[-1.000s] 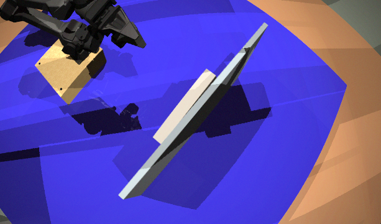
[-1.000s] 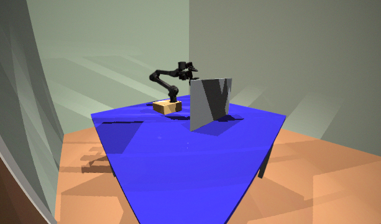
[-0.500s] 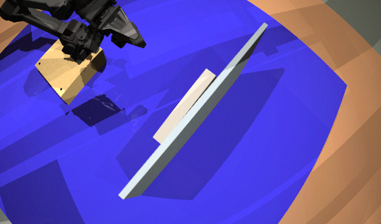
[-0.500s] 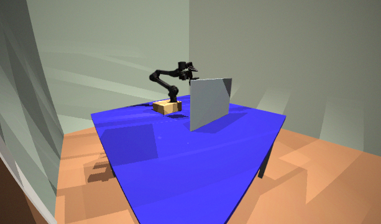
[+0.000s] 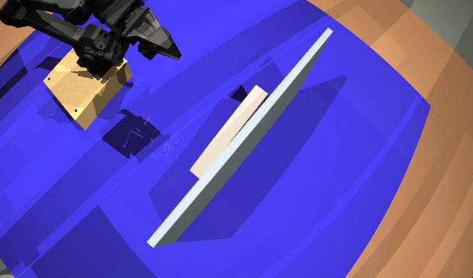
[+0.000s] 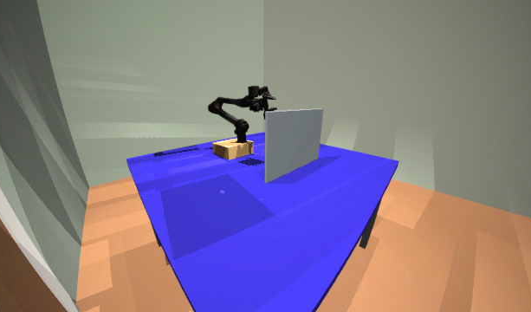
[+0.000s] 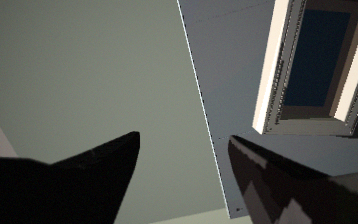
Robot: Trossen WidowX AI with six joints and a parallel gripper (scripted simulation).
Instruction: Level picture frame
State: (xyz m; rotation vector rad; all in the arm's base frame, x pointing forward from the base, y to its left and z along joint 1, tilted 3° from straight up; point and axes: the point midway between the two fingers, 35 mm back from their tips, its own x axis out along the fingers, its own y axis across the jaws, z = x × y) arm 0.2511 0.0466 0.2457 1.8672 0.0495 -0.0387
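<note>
The picture frame lies 13 cm ahead of my gripper tip, 1 cm to the left of it and 17 cm below it. Also, from my gripper tip: grey wall panel 15 cm ahead, 1 cm to the left, 18 cm below.
</note>
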